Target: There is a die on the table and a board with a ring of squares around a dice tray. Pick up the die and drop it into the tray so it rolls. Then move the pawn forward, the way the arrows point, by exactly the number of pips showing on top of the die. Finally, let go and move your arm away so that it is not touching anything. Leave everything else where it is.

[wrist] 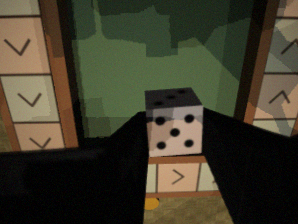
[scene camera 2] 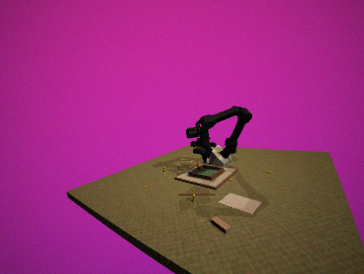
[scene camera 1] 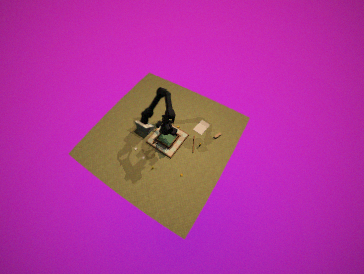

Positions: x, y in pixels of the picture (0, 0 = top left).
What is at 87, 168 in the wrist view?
The gripper.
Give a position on a green dice tray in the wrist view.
117, 58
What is the gripper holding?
A white die.
